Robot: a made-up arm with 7 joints. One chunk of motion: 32 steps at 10 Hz.
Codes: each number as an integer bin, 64 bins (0 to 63) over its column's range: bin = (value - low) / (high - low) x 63, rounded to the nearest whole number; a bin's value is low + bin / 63 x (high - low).
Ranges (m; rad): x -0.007..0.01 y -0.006..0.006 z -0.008..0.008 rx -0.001..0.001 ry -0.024..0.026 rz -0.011..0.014
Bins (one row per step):
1: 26 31 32 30 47 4
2: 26 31 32 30 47 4
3: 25 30 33 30 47 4
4: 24 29 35 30 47 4
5: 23 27 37 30 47 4
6: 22 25 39 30 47 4
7: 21 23 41 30 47 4
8: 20 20 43 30 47 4
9: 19 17 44 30 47 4
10: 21 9 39 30 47 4
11: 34 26 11 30 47 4
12: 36 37 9 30 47 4
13: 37 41 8 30 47 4
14: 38 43 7 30 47 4
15: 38 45 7 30 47 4
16: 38 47 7 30 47 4
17: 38 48 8 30 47 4
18: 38 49 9 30 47 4
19: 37 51 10 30 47 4
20: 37 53 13 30 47 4
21: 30 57 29 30 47 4
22: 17 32 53 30 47 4
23: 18 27 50 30 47 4
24: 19 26 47 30 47 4
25: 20 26 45 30 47 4
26: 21 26 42 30 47 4
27: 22 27 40 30 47 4
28: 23 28 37 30 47 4
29: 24 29 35 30 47 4
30: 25 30 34 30 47 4
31: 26 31 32 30 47 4
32: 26 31 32 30 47 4
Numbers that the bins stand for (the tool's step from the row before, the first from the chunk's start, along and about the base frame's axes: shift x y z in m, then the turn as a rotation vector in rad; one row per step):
1: 0.00002 -0.00010 0.00013 -0.00005 0.01330 -0.00941
2: 0.00002 -0.00010 0.00013 -0.00005 0.01330 -0.00941
3: -0.00025 -0.00029 0.00038 -0.00005 0.01330 -0.00941
4: -0.00052 -0.00048 0.00089 -0.00005 0.01330 -0.00941
5: -0.00079 -0.00086 0.00140 -0.00005 0.01330 -0.00941
6: -0.00106 -0.00124 0.00190 -0.00005 0.01330 -0.00941
7: -0.00133 -0.00162 0.00241 -0.00005 0.01330 -0.00941
8: -0.00160 -0.00219 0.00292 -0.00005 0.01330 -0.00941
9: -0.00187 -0.00276 0.00317 -0.00005 0.01330 -0.00941
10: -0.00133 -0.00429 0.00190 -0.00005 0.01330 -0.00941
11: 0.00217 -0.00105 -0.00521 -0.00005 0.01330 -0.00941
12: 0.00271 0.00105 -0.00571 -0.00005 0.01330 -0.00941
13: 0.00298 0.00181 -0.00597 -0.00005 0.01330 -0.00941
14: 0.00325 0.00219 -0.00622 -0.00005 0.01330 -0.00941
15: 0.00325 0.00257 -0.00622 -0.00005 0.01330 -0.00941
16: 0.00325 0.00295 -0.00622 -0.00005 0.01330 -0.00941
17: 0.00325 0.00314 -0.00597 -0.00005 0.01330 -0.00941
18: 0.00325 0.00333 -0.00571 -0.00005 0.01330 -0.00941
19: 0.00298 0.00371 -0.00546 -0.00005 0.01330 -0.00941
20: 0.00298 0.00410 -0.00470 -0.00005 0.01330 -0.00941
21: 0.00110 0.00486 -0.00063 -0.00005 0.01330 -0.00941
22: -0.00241 0.00010 0.00546 -0.00005 0.01330 -0.00941
23: -0.00214 -0.00086 0.00470 -0.00005 0.01330 -0.00941
24: -0.00187 -0.00105 0.00394 -0.00005 0.01330 -0.00941
25: -0.00160 -0.00105 0.00343 -0.00005 0.01330 -0.00941
26: -0.00133 -0.00105 0.00267 -0.00005 0.01330 -0.00941
27: -0.00106 -0.00086 0.00216 -0.00005 0.01330 -0.00941
28: -0.00079 -0.00067 0.00140 -0.00005 0.01330 -0.00941
29: -0.00052 -0.00048 0.00089 -0.00005 0.01330 -0.00941
30: -0.00025 -0.00029 0.00063 -0.00005 0.01330 -0.00941
31: 0.00002 -0.00010 0.00013 -0.00005 0.01330 -0.00941
32: 0.00002 -0.00010 0.00013 -0.00005 0.01330 -0.00941

